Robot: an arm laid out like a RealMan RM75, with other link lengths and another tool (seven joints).
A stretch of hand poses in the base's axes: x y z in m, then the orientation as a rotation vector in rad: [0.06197 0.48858 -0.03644 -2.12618 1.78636 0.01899]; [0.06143 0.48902 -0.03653 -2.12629 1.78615 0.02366]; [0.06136 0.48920 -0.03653 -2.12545 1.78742 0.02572]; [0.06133 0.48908 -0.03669 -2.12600 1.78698 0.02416]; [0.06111 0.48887 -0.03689 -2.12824 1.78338 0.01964]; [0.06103 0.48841 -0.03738 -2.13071 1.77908 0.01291]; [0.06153 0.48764 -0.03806 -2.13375 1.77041 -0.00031]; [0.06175 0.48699 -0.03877 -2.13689 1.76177 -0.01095]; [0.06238 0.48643 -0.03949 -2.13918 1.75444 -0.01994]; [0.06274 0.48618 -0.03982 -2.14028 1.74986 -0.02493]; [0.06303 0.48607 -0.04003 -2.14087 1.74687 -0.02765]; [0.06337 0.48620 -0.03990 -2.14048 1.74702 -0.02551]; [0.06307 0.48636 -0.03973 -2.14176 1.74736 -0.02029]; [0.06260 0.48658 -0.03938 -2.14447 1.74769 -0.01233]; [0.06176 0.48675 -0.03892 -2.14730 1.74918 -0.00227]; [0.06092 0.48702 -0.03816 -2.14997 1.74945 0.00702]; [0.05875 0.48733 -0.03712 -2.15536 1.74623 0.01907]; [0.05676 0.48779 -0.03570 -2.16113 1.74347 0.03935]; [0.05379 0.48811 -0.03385 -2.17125 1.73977 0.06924]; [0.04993 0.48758 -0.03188 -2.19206 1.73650 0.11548]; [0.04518 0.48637 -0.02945 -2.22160 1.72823 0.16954]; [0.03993 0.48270 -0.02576 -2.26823 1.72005 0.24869]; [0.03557 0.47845 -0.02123 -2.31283 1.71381 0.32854]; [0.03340 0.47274 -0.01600 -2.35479 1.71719 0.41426]
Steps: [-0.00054 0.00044 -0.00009 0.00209 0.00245 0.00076]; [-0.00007 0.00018 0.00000 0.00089 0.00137 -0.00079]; [-0.00003 -0.00012 -0.00016 -0.00085 -0.00082 0.00028]; [-0.00022 -0.00021 -0.00020 -0.00187 -0.00324 0.00234]; [-0.00008 -0.00046 -0.00049 -0.00270 -0.00466 0.00253]; [0.00050 -0.00077 -0.00068 -0.00411 -0.01001 0.00428]; [0.00022 -0.00065 -0.00071 -0.00310 -0.00854 0.00465]; [0.00063 -0.00056 -0.00072 -0.00241 -0.00737 0.00379]; [0.00036 -0.00025 -0.00033 -0.00103 -0.00440 0.00231]; [0.00029 -0.00011 -0.00021 -0.00035 -0.00264 0.00153]; [0.00034 0.00013 0.00013 0.00115 0.00105 0.00003]; [-0.00030 0.00016 0.00017 0.00135 0.00351 0.00107]; [-0.00047 0.00022 0.00035 0.00163 0.00560 0.00206]; [-0.00084 0.00017 0.00046 0.00197 0.00735 0.00176]; [-0.00084 0.00027 0.00076 0.00222 0.00629 0.00225]; [-0.00217 0.00031 0.00104 0.00311 0.00730 0.00569]; [-0.00199 0.00046 0.00142 0.00615 0.01221 0.00667]; [-0.00297 0.00032 0.00185 0.00762 0.01897 0.01033]; [-0.00386 -0.00053 0.00197 0.00672 0.03284 0.01693]; [-0.00475 -0.00121 0.00243 0.00547 0.03877 0.02432]; [-0.00525 -0.00367 0.00369 0.00191 0.06040 0.03476]; [-0.00436 -0.00425 0.00453 0.00012 0.06139 0.03245]; [-0.00217 -0.00571 0.00523 -0.00369 0.06821 0.02674]
